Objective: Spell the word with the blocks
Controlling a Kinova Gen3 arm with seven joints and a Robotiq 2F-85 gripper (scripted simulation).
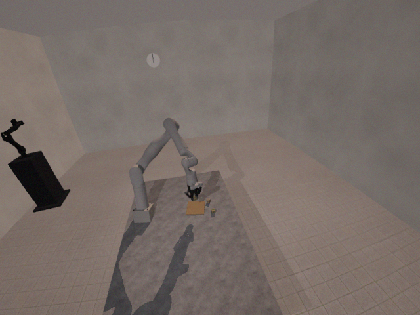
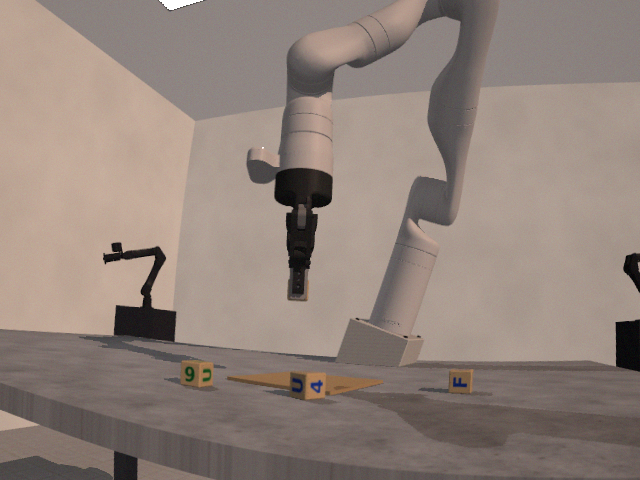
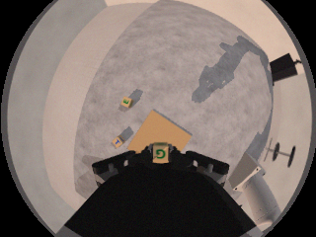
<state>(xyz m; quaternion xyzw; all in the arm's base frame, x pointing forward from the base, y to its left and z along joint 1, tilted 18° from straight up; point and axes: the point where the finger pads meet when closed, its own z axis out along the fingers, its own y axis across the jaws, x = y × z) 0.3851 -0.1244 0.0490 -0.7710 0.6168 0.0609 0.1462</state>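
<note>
Now: hand 120 mm above the mat and 20 mm to the right of it. From my hand the other things lie so: E block (120 mm ahead, 110 mm below, 80 mm to the right); F block (200 mm to the left, 110 mm below, 30 mm ahead).
</note>
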